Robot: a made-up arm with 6 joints.
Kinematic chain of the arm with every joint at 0, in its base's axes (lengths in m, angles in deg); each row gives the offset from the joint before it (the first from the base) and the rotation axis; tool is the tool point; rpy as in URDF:
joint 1: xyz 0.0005 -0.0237 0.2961 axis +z
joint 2: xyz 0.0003 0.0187 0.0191 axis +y
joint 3: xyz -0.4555 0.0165 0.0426 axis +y
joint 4: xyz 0.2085 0.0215 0.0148 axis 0.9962 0 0.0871
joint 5: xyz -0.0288 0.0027 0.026 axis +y
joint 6: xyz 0.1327 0.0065 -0.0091 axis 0.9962 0 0.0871
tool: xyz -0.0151 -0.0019 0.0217 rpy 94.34 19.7 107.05
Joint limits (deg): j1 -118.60..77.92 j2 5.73..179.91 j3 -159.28..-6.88 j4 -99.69..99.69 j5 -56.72..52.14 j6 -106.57..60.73
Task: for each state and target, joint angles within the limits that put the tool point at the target. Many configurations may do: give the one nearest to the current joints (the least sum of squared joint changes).
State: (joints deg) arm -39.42 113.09 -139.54 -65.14 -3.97 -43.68
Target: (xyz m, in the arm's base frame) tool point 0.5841 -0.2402 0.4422
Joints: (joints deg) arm -28.30 136.33 -103.44 -68.52 1.49 -46.20
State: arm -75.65 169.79 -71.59 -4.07 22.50 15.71
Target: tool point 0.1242 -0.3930 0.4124
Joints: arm -79.48 122.58 -57.50 -4.86 34.45 17.01
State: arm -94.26 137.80 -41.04 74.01 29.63 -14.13
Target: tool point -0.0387 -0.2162 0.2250
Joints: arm -115.02 167.99 -9.45 77.53 8.27 -10.68
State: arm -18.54 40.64 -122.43 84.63 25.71 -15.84
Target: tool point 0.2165 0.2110 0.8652
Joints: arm 28.42 90.06 -104.64 80.56 39.51 -15.56
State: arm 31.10 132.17 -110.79 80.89 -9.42 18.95
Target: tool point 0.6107 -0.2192 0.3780
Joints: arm -17.15 144.65 -104.57 82.82 -17.35 18.97
